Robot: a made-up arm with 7 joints.
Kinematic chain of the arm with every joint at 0, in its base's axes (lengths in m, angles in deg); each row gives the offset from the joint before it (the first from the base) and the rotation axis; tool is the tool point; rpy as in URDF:
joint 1: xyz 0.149 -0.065 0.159 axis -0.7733 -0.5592 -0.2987
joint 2: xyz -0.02 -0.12 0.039 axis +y
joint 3: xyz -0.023 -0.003 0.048 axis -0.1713 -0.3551 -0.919
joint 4: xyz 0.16 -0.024 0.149 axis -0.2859 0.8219 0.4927
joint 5: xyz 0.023 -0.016 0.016 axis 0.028 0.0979 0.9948
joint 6: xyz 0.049 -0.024 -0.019 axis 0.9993 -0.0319 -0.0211
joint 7: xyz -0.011 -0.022 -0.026 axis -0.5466 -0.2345 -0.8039
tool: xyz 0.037 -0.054 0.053 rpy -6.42 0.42 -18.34
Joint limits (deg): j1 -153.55..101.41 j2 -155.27..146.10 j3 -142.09..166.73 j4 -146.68..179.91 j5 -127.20..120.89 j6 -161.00..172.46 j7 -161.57..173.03
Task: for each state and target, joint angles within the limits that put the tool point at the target. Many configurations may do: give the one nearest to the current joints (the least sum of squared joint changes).
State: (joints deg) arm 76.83 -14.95 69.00 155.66 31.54 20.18 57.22
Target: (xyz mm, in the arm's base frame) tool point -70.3 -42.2 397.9
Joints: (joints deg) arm 72.27 -3.41 57.36 145.29 23.21 16.46 63.11
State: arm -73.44 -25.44 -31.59 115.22 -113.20 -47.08 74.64
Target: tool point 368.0 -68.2 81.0
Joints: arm -94.71 -2.51 -27.16 118.17 -111.96 -54.31 80.75
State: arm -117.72 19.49 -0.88 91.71 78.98 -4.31 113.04
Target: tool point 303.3 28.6 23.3
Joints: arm -111.26 18.56 -13.14 104.48 81.01 2.79 104.29
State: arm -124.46 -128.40 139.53 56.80 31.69 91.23 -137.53
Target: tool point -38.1 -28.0 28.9
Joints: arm -103.47 -144.91 150.69 91.71 34.49 83.19 -117.12
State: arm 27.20 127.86 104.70 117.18 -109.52 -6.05 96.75
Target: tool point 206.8 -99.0 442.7
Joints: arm 64.90 109.84 127.05 138.80 -104.54 -21.39 114.82
